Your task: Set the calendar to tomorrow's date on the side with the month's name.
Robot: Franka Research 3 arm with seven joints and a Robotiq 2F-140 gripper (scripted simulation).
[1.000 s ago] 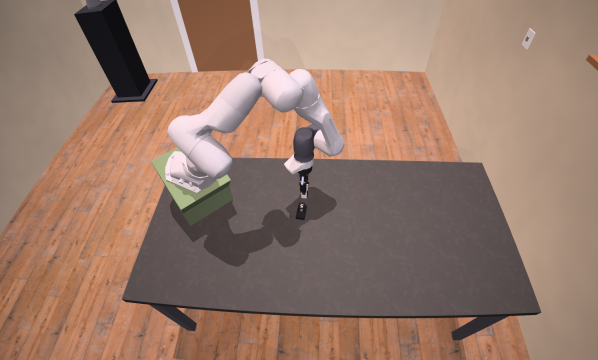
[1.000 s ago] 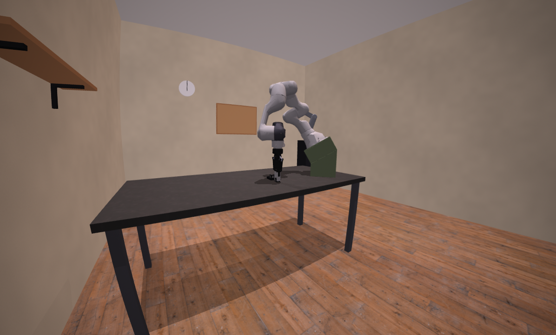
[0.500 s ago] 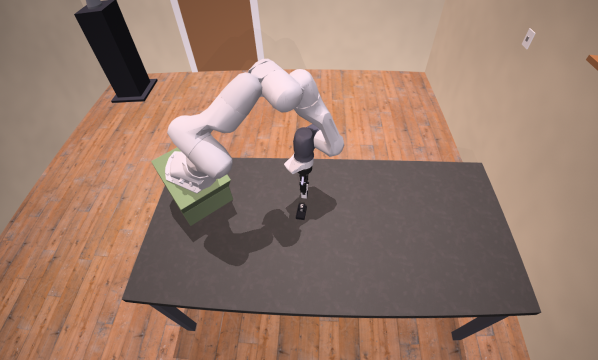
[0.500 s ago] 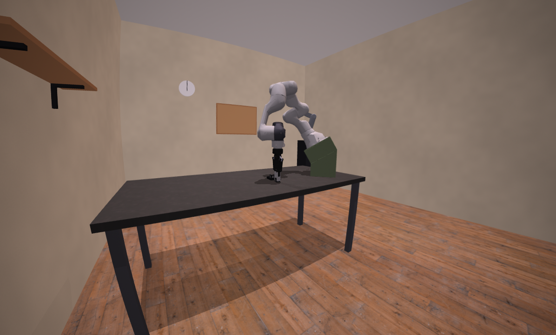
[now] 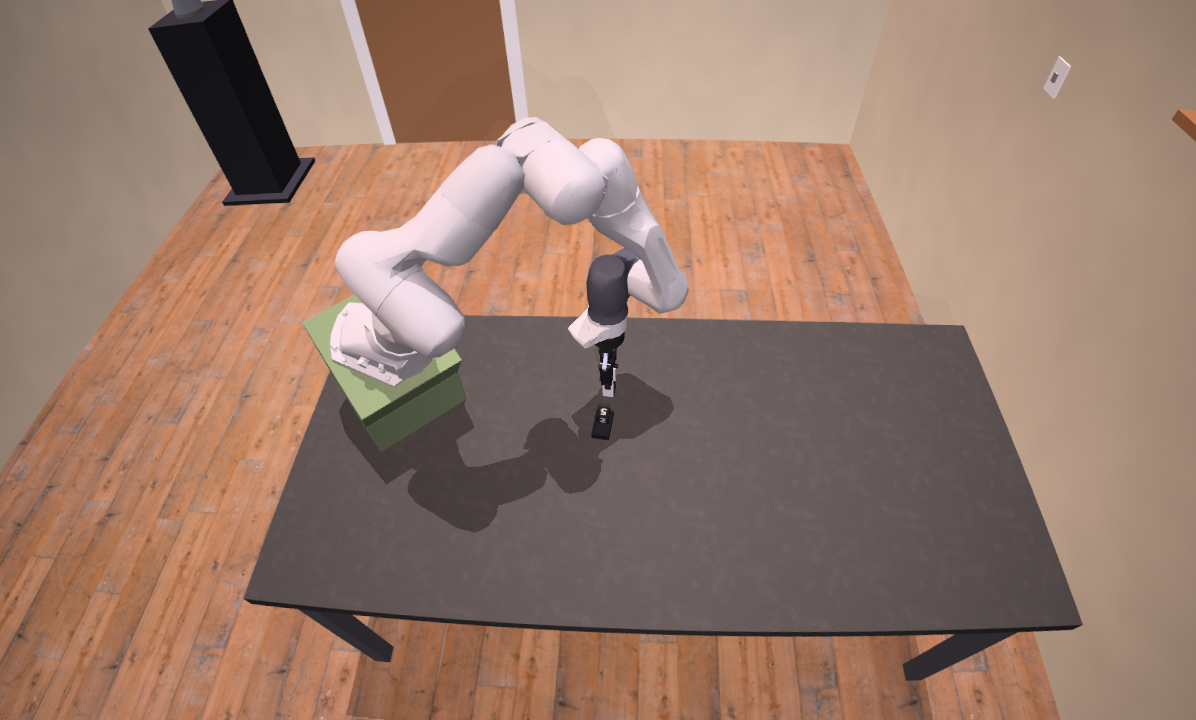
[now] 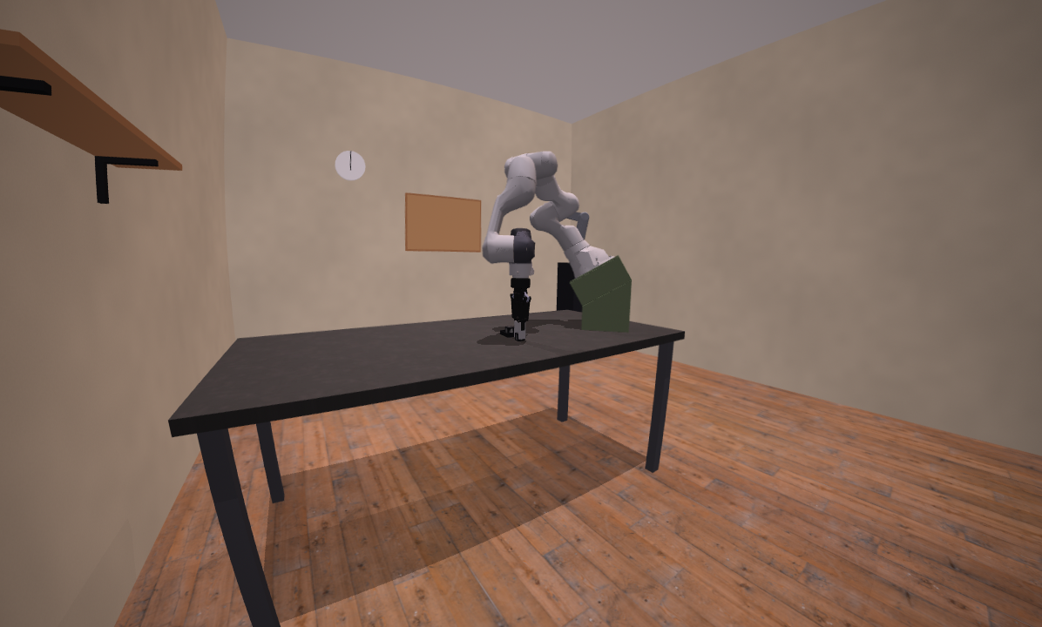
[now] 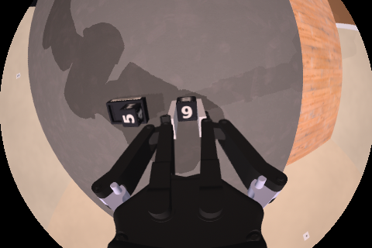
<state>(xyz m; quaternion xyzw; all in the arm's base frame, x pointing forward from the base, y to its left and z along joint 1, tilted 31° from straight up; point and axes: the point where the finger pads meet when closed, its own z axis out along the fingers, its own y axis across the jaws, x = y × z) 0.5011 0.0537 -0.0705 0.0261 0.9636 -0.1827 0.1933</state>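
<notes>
Right now my hand is 30 mm above the dark date cube. The rest, counted from my hand: black tray (10 mm behind, 100 mm to the right, 30 mm below).
</notes>
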